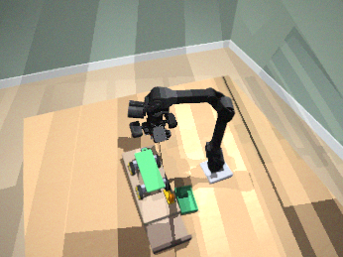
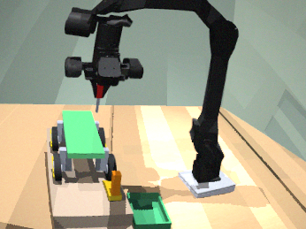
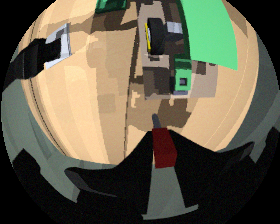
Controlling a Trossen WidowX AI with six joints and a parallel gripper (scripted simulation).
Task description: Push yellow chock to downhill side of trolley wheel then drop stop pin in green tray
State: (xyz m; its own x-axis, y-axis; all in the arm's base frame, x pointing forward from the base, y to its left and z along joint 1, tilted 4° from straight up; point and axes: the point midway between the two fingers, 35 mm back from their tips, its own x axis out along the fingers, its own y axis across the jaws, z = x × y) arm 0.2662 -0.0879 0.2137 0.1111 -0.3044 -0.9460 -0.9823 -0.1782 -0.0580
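Right now my gripper tip is 250 mm to the right of the chock, 100 mm above it and 30 mm past it. Round my gripper tip: trolley 160 mm to the left, 70 mm below, 40 mm ahead; red-headed stop pin right at my gripper tip.
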